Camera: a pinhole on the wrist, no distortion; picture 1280 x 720 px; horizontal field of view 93.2 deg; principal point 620.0 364.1 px. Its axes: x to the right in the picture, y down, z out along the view. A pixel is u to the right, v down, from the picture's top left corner.
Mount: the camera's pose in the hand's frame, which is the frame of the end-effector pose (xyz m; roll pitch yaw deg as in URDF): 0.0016 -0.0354 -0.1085 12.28 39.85 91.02
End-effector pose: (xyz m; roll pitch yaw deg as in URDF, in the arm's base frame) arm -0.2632 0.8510 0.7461 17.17 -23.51 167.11
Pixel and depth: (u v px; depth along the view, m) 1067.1 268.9 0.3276
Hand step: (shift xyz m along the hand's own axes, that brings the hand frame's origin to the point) 0.1148 0.3506 -0.0262
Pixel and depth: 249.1 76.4 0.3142
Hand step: 0.2138 -0.0031 0.2262
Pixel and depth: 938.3 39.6 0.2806
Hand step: 0.2035 0.2367 -0.0171
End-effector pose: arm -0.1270 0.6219 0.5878 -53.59 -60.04 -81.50
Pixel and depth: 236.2 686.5 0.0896
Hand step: -0.0263 -0.0169 0.0029
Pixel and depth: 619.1 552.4 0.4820
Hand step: -0.0481 0.2854 0.2780
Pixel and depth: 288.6 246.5 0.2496
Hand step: 0.1013 0.0111 0.1584
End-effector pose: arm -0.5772 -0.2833 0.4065 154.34 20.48 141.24
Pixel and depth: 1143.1 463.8 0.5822
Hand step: 0.0181 0.7289 0.0215
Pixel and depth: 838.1 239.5 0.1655
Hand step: 0.0675 0.1106 -0.0281
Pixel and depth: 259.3 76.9 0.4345
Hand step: 0.2946 0.0150 0.3497
